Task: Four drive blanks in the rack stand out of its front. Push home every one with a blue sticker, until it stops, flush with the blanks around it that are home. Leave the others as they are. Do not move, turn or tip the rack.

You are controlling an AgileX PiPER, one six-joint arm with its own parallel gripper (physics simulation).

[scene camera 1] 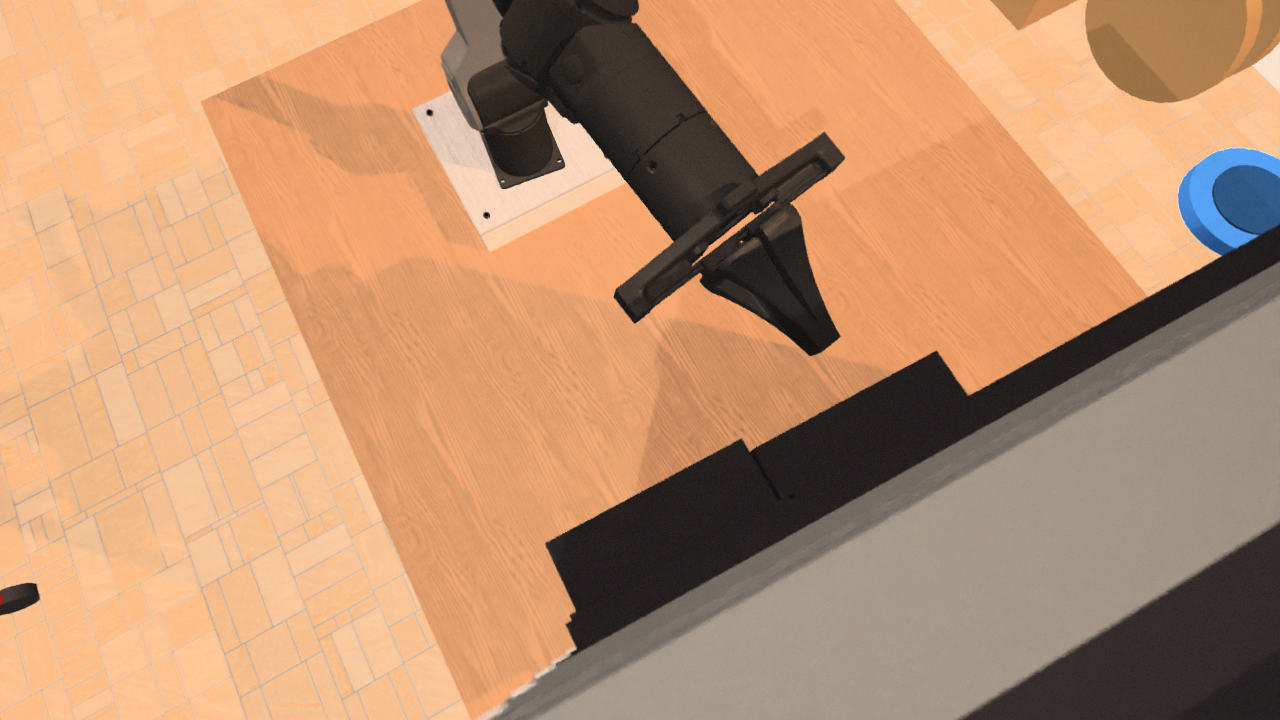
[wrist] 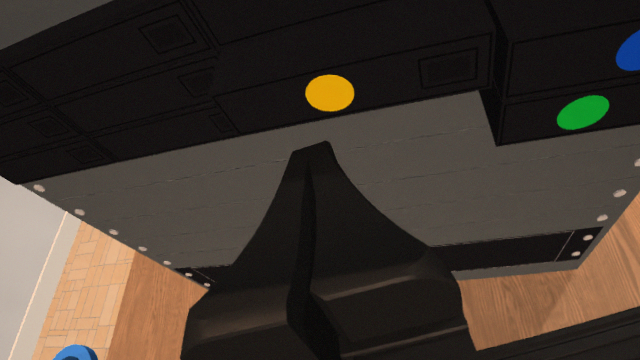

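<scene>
The rack shows its grey top in the scene view and a grey panel in the wrist view. In the wrist view, a dark blank with a yellow sticker stands out of the front near the middle. To its right, a blank with a green sticker and a blank with a blue sticker also stand out; the blue sticker is cut by the frame edge. A fourth protruding blank cannot be made out. My gripper is shut and empty, its tips apart from the blanks, in front of the rack.
The wooden table lies under the arm and its pale base plate. Several blanks sit at the left in the wrist view. A blue round container and a brown cylinder are beyond the table. A small black object is at far left.
</scene>
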